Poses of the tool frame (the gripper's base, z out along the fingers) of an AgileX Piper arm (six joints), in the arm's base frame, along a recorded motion.
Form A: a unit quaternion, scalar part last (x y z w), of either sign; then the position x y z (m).
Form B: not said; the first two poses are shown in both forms.
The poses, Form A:
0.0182 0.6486 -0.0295 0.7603 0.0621 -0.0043 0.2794
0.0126 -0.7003 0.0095 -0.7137 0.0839 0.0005 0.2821
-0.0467 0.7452 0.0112 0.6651 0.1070 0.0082 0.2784
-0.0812 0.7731 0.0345 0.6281 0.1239 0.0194 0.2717
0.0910 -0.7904 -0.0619 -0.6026 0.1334 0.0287 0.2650
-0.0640 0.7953 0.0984 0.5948 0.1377 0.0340 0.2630
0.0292 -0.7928 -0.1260 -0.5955 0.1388 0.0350 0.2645
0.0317 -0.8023 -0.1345 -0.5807 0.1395 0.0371 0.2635
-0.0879 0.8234 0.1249 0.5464 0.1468 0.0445 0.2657
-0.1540 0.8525 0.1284 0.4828 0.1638 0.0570 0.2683
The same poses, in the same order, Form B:
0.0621 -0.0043 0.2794 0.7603 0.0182 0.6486 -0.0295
0.0839 0.0005 0.2821 0.7137 -0.0126 0.7003 -0.0095
0.1070 0.0082 0.2784 0.6651 -0.0467 0.7452 0.0112
0.1239 0.0194 0.2717 0.6281 -0.0812 0.7731 0.0345
0.1334 0.0287 0.2650 0.6026 -0.0910 0.7904 0.0619
0.1377 0.0340 0.2630 0.5948 -0.0640 0.7953 0.0984
0.1388 0.0350 0.2645 0.5955 -0.0292 0.7928 0.1260
0.1395 0.0371 0.2635 0.5807 -0.0317 0.8023 0.1345
0.1468 0.0445 0.2657 0.5464 -0.0879 0.8234 0.1249
0.1638 0.0570 0.2683 0.4828 -0.1540 0.8525 0.1284

